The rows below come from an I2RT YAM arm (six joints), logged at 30 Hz.
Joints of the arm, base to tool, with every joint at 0 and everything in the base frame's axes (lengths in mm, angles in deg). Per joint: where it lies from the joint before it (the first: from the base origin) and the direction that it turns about. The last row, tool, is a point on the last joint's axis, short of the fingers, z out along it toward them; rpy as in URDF.
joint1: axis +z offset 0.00 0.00 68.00
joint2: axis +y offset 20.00 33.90 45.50
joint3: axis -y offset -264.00 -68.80 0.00
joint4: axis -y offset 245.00 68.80 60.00
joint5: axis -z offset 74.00 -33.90 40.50
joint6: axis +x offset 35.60 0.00 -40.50
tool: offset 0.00 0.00 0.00 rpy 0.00 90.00 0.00
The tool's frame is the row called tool.
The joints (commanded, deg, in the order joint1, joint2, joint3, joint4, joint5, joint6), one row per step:
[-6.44 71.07 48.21 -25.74 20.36 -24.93]
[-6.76 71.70 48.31 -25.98 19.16 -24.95]
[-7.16 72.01 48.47 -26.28 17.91 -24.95]
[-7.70 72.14 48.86 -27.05 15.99 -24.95]
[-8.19 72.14 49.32 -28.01 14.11 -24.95]
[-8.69 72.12 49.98 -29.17 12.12 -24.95]
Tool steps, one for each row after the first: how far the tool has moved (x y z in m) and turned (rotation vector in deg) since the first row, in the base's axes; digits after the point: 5 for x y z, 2 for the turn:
[0.00129 -0.00088 -0.00251 0.98 0.67 0.48]
[0.00184 -0.00200 -0.00346 1.97 1.00 0.89]
[0.00182 -0.00329 -0.00303 3.50 1.31 1.60]
[0.00139 -0.00431 -0.00186 5.00 1.61 2.31]
[0.00100 -0.00530 0.00028 6.60 1.86 3.07]

